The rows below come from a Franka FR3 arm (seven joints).
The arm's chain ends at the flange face. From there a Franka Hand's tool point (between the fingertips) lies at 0.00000 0.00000 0.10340 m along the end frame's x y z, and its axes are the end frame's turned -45 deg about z.
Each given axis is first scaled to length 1.
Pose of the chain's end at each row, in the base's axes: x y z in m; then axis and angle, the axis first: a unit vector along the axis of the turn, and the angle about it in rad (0 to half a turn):
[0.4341, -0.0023, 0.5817, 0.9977, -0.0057, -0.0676, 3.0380]
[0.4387, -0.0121, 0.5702, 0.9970, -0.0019, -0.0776, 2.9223]
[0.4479, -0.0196, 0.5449, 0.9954, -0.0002, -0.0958, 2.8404]
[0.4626, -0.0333, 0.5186, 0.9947, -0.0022, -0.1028, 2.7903]
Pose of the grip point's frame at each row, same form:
[0.4201, -0.0129, 0.4798, 0.9229, 0.3761, -0.0822, 3.0976]
[0.4228, -0.0345, 0.4705, 0.9186, 0.3785, -0.1134, 2.9983]
[0.4286, -0.0501, 0.4480, 0.9141, 0.3784, -0.1457, 2.9365]
[0.4420, -0.0686, 0.4236, 0.9126, 0.3756, -0.1616, 2.8956]

